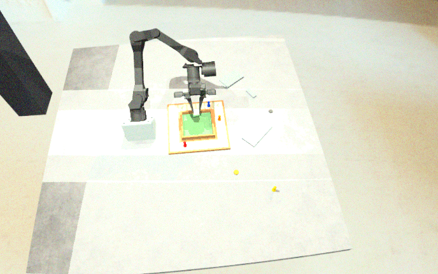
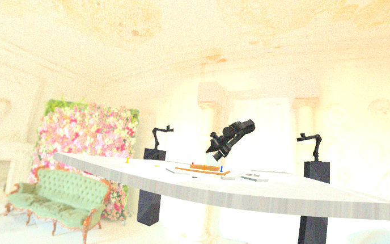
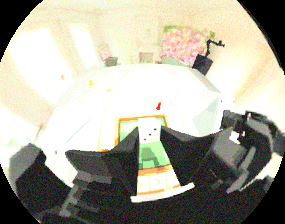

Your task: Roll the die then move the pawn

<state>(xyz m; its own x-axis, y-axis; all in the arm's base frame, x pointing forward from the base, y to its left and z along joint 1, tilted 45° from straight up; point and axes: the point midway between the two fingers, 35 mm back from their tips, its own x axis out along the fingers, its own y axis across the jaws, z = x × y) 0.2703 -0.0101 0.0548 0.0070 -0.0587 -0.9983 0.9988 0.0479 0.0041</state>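
Now: gripper tip right at the white die. Round my gripper tip: red pawn 11 cm to the right, 9 cm below, 6 cm behind; orange pawn 11 cm ahead, 9 cm below, 3 cm to the left; green tray 11 cm below.
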